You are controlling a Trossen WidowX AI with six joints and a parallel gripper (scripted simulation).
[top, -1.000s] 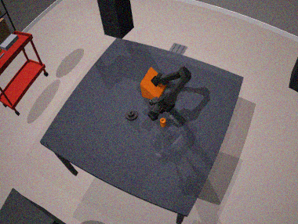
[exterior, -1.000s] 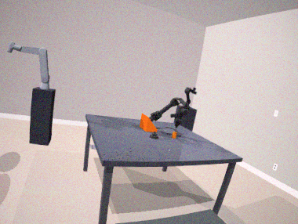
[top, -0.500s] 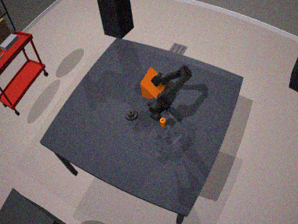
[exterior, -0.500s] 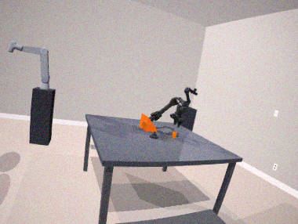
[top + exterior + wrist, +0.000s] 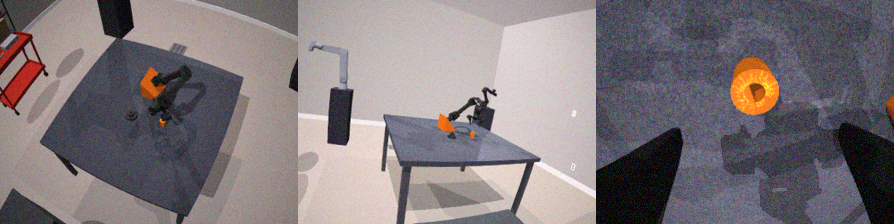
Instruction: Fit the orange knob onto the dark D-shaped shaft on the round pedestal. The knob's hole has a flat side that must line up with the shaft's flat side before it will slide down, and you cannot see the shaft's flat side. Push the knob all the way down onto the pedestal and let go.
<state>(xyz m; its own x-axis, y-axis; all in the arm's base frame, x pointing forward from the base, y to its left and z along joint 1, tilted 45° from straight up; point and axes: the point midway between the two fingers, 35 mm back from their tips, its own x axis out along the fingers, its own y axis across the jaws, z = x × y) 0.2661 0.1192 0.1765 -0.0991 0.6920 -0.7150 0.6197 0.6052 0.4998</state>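
The orange knob lies 10 cm below my gripper tip. From my gripper tip the other things lie so: round pedestal 4 cm ahead, 24 cm to the right, 9 cm below.
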